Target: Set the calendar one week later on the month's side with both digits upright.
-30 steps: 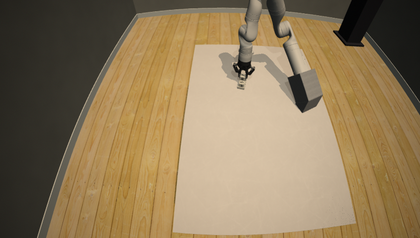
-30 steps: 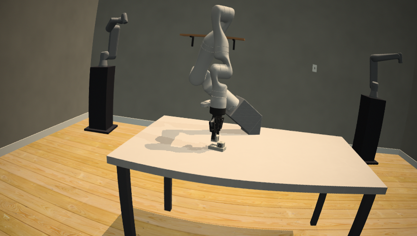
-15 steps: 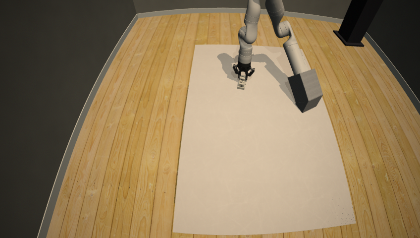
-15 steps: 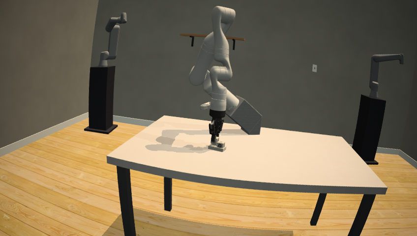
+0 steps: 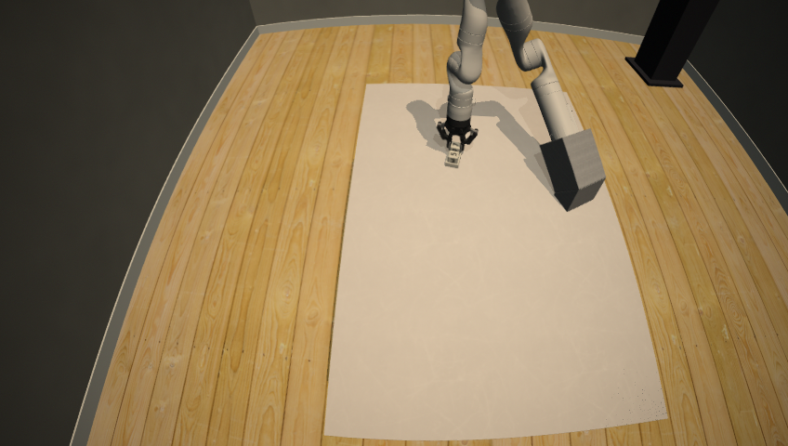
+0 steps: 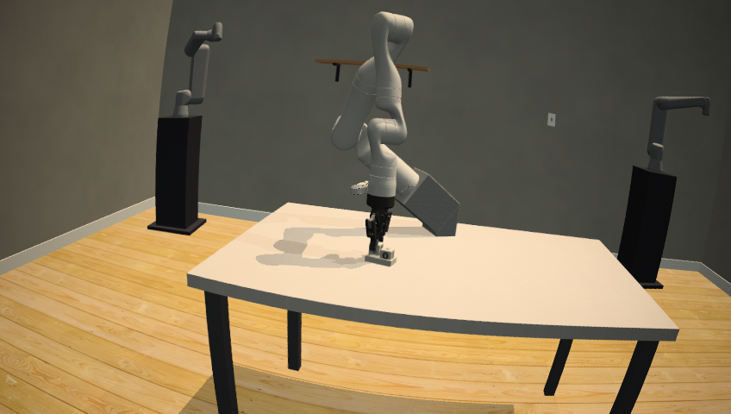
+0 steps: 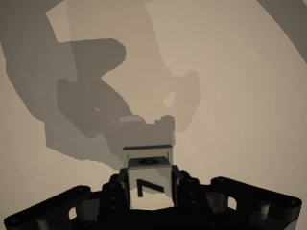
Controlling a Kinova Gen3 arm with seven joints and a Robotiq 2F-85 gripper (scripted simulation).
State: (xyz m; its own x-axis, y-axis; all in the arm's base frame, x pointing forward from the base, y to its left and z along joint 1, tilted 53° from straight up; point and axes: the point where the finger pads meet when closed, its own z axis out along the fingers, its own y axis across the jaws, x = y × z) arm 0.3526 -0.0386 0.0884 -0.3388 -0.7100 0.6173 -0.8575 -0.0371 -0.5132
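The white calendar tray is 10 mm ahead of my hand, 20 mm to the left of it and 40 mm below it. Also, from my hand: white digit cube: 10 mm below.
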